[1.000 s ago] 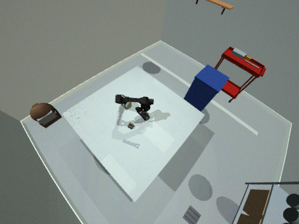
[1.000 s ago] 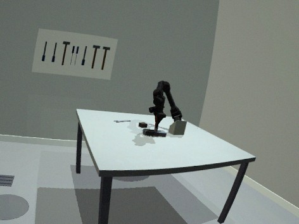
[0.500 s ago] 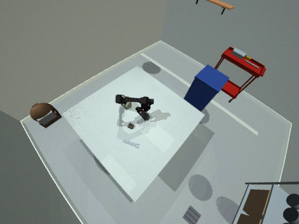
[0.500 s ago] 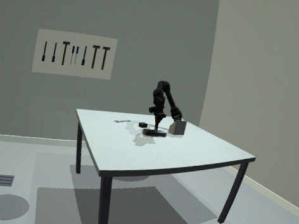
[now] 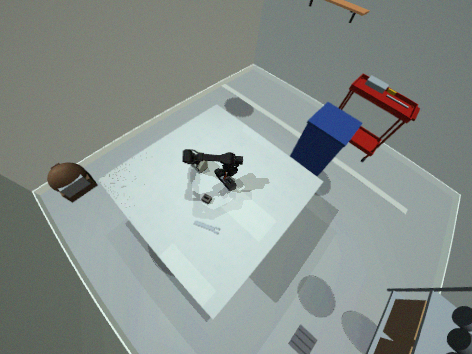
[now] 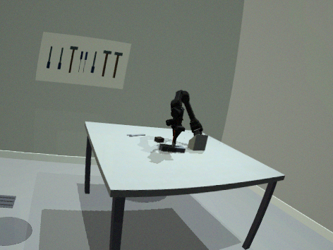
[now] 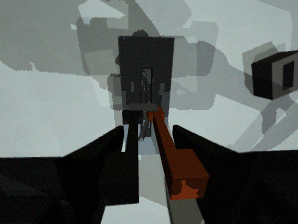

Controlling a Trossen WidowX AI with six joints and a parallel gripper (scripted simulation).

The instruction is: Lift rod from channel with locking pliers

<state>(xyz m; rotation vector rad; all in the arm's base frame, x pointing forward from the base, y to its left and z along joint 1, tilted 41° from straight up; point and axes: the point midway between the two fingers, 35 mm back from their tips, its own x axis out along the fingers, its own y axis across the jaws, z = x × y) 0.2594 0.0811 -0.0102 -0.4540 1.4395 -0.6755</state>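
Right now the grey channel block is 8 cm below my gripper tip. From my gripper tip the other things lie so: flat grey strip: 19 cm ahead, 35 cm to the right, 10 cm below; dark holster: 2 cm ahead, 22 cm to the right, 9 cm below.
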